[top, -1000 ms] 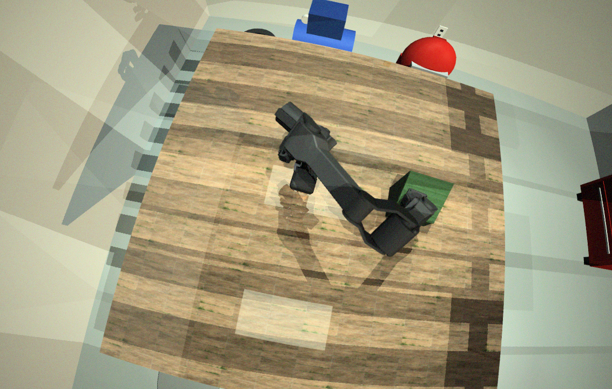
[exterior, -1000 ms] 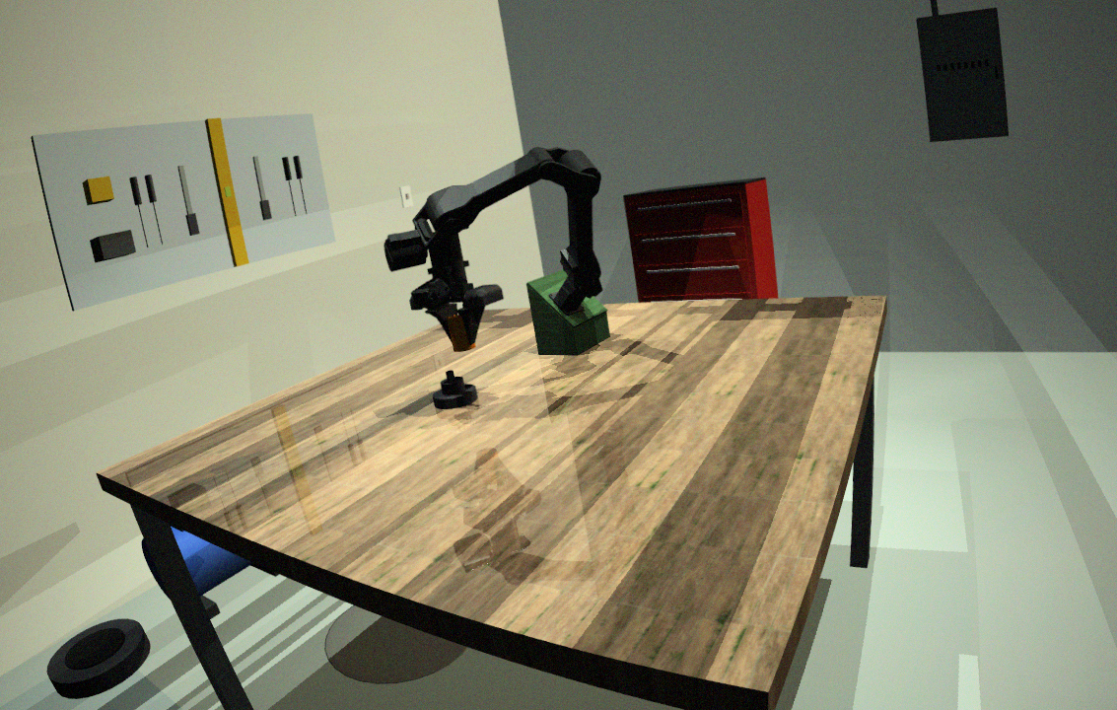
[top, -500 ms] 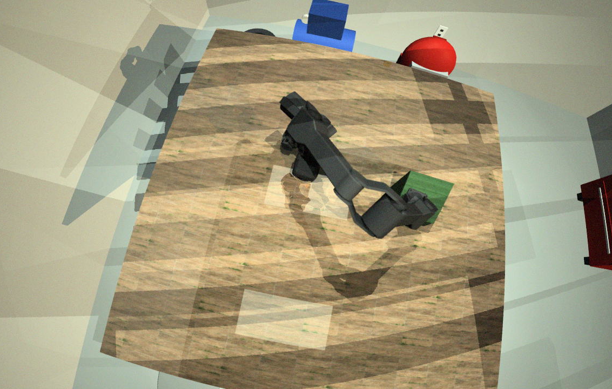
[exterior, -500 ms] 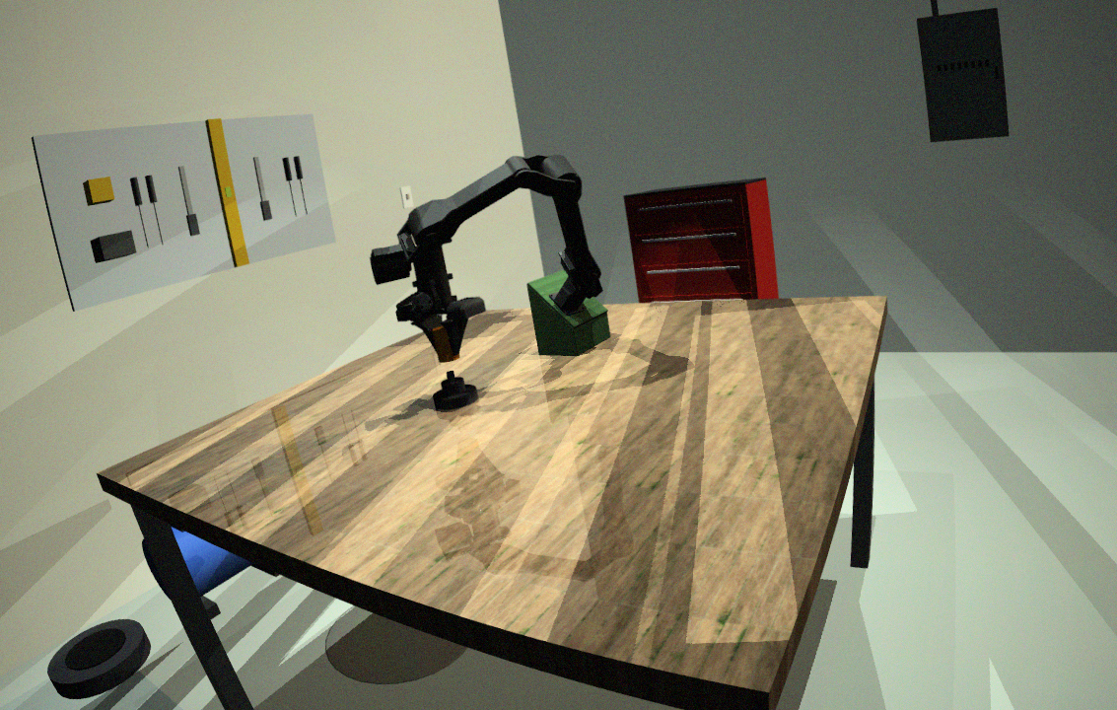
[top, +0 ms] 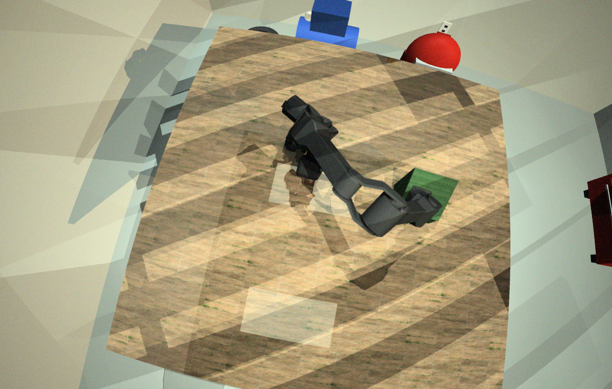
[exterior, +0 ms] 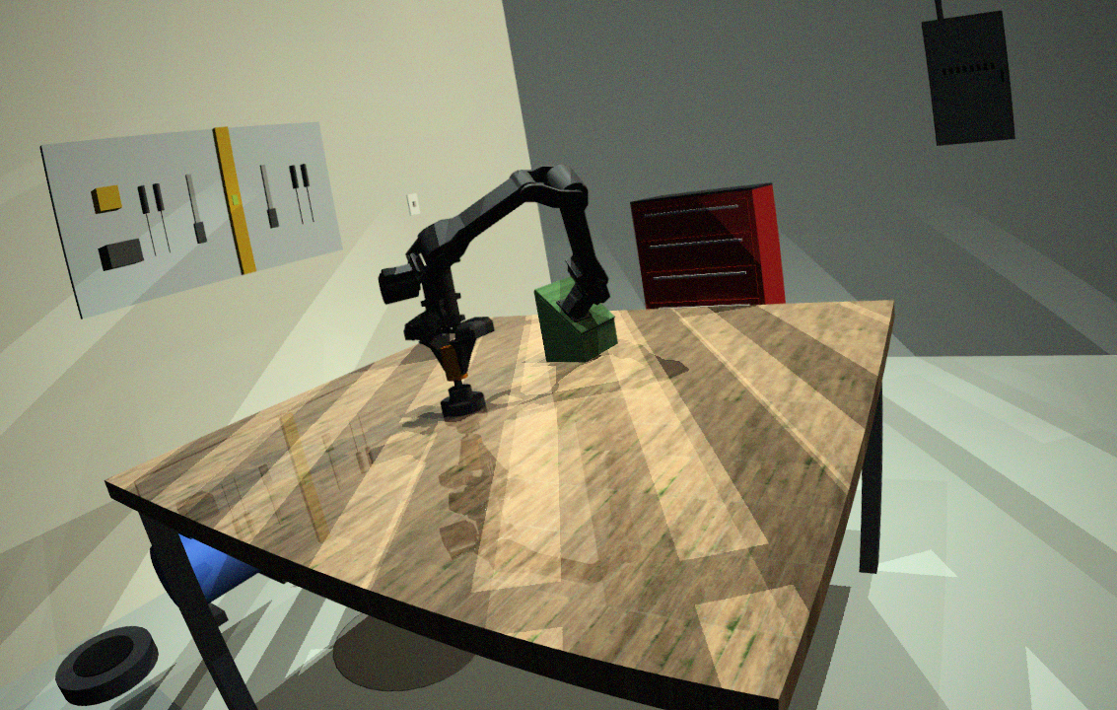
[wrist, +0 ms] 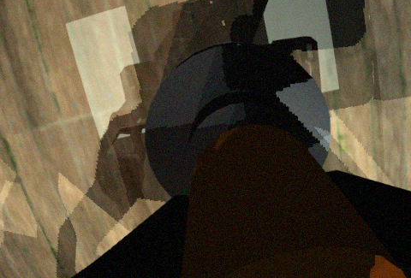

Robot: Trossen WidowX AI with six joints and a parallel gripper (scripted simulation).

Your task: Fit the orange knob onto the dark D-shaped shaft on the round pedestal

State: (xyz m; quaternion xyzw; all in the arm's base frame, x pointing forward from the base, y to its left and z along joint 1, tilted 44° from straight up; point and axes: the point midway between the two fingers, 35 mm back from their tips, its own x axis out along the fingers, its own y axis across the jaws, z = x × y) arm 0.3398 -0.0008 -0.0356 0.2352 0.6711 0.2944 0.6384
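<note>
Right now the orange knob is 2 cm above my gripper tip. Also, from my gripper tip: shaft (4 cm below).
</note>
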